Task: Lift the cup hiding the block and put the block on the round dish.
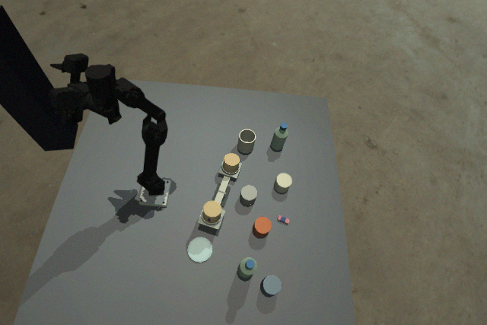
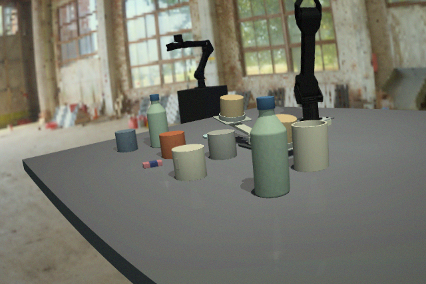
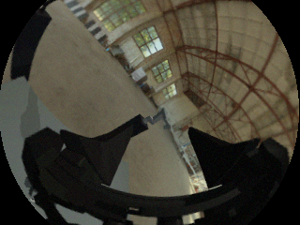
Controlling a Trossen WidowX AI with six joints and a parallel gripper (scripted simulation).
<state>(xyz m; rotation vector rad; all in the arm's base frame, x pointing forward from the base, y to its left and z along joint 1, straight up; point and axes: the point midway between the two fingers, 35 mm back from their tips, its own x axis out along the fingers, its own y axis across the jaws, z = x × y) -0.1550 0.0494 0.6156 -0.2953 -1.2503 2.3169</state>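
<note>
Now: the grey block 520 mm ahead of my gripper tip and 600 mm below it. The rest, counted from my gripper tip: balance beam 470 mm ahead, 120 mm to the right, 600 mm below; round dish 350 mm ahead, 350 mm to the right, 640 mm below; grey cylinder 580 mm ahead, 160 mm to the right, 610 mm below.
</note>
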